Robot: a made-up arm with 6 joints.
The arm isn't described. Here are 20 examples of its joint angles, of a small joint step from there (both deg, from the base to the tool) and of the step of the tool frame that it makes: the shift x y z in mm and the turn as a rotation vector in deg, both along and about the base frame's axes.
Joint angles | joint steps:
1: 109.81 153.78 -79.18 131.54 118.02 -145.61 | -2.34 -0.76 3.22 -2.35 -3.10 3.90
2: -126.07 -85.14 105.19 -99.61 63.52 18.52 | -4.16 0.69 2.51 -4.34 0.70 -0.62
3: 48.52 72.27 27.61 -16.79 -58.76 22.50 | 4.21 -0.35 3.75 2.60 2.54 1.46
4: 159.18 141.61 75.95 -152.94 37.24 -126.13 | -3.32 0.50 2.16 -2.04 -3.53 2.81
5: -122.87 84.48 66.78 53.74 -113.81 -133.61 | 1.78 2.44 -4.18 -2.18 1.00 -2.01
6: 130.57 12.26 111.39 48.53 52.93 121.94 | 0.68 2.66 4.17 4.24 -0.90 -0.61
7: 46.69 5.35 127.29 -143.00 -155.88 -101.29 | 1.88 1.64 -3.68 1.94 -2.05 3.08
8: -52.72 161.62 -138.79 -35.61 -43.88 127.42 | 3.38 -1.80 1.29 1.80 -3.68 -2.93
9: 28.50 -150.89 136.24 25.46 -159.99 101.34 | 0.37 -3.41 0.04 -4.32 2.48 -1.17
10: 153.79 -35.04 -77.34 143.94 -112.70 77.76 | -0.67 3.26 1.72 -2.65 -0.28 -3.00
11: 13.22 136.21 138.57 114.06 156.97 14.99 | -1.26 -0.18 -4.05 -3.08 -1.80 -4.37
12: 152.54 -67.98 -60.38 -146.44 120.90 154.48 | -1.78 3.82 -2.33 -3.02 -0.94 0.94
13: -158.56 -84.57 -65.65 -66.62 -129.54 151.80 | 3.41 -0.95 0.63 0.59 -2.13 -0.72
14: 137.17 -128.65 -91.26 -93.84 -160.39 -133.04 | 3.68 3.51 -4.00 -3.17 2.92 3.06
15: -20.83 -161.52 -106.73 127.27 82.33 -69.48 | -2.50 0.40 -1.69 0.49 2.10 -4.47
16: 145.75 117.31 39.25 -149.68 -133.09 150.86 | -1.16 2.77 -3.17 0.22 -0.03 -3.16
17: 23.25 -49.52 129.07 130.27 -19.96 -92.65 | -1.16 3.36 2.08 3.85 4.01 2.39
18: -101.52 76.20 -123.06 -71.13 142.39 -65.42 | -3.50 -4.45 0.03 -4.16 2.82 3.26
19: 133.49 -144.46 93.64 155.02 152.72 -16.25 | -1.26 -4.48 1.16 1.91 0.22 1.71
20: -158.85 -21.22 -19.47 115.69 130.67 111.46 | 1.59 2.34 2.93 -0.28 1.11 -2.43
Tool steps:
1: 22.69 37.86 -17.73 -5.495 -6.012 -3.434
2: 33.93 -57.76 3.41 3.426 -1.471 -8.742
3: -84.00 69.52 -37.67 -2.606 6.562 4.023
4: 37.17 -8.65 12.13 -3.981 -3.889 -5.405
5: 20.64 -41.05 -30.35 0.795 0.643 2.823
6: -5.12 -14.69 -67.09 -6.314 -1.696 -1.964
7: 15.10 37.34 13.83 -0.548 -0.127 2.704
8: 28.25 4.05 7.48 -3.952 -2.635 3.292
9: 14.75 4.26 -39.01 0.742 -0.647 -2.895
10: -38.51 11.34 74.19 -4.942 -5.222 -2.071
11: -0.18 -1.98 -31.77 0.342 -5.228 1.122
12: -35.22 -29.57 64.68 -3.956 0.025 -0.585
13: -24.86 66.64 -13.83 -1.562 1.155 1.634
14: 41.69 -8.70 46.95 4.455 -4.309 6.339
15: -8.32 -7.61 16.48 -2.332 -5.627 -3.536
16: 25.87 5.85 -38.72 -1.410 2.860 -2.536
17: 36.86 26.83 -19.45 4.444 4.234 2.118
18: -13.33 48.12 35.15 -6.968 -5.825 -5.481
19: -46.29 19.78 -66.86 2.890 1.594 -1.660
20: -74.49 -9.43 40.59 2.086 -2.548 2.499
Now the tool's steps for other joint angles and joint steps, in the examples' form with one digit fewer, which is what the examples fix.
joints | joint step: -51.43 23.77 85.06 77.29 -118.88 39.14 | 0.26 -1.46 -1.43 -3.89 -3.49 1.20
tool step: -5.9 17.5 44.8 -6.99 1.10 -1.37
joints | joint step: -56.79 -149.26 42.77 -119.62 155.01 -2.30 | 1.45 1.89 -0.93 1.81 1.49 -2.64
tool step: -36.2 11.0 26.0 -1.55 4.45 2.04
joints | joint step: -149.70 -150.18 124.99 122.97 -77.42 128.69 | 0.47 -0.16 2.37 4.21 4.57 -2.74
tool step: -20.3 -16.3 14.6 6.26 1.66 1.52
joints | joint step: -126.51 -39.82 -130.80 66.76 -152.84 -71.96 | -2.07 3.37 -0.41 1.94 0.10 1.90
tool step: 10.3 -27.7 38.8 1.52 -1.63 -2.39
